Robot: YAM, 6 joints.
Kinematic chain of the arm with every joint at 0, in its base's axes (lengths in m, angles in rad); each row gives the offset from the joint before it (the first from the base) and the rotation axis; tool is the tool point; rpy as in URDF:
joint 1: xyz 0 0 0.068 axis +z
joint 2: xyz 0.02 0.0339 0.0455 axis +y
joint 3: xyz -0.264 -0.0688 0 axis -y
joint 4: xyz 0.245 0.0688 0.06 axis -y
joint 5: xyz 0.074 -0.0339 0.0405 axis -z
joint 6: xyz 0.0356 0 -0.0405 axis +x
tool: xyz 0 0 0 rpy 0 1.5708 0
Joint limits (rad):
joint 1: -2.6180..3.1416
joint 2: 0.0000..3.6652
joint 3: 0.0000..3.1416
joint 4: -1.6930..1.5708
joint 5: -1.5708..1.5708
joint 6: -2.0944..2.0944
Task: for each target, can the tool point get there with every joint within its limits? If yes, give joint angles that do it. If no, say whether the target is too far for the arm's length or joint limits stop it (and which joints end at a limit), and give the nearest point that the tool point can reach.
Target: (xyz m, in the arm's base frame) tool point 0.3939 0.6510 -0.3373
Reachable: no: too far | nearest point 0.2877 0.4756 -0.2097 | short by 0.242 m
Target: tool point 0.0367 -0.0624 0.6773
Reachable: yes | joints 1.7649 0.9659 2.1489 0.1386 0.7399 0.3477
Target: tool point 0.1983 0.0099 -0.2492
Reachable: yes | joints 0.1389 3.2402 1.0314 0.7601 0.5172 -0.7520
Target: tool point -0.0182 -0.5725 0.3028
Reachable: yes | joints -1.6416 2.5533 2.6427 -0.4809 -0.6769 -0.0232
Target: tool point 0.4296 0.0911 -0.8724
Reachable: no: too far | nearest point 0.3203 0.0679 -0.3717 | short by 0.513 m
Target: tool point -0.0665 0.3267 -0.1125
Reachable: yes | joints 1.7068 2.8244 0.9222 1.3090 -0.6516 1.6953
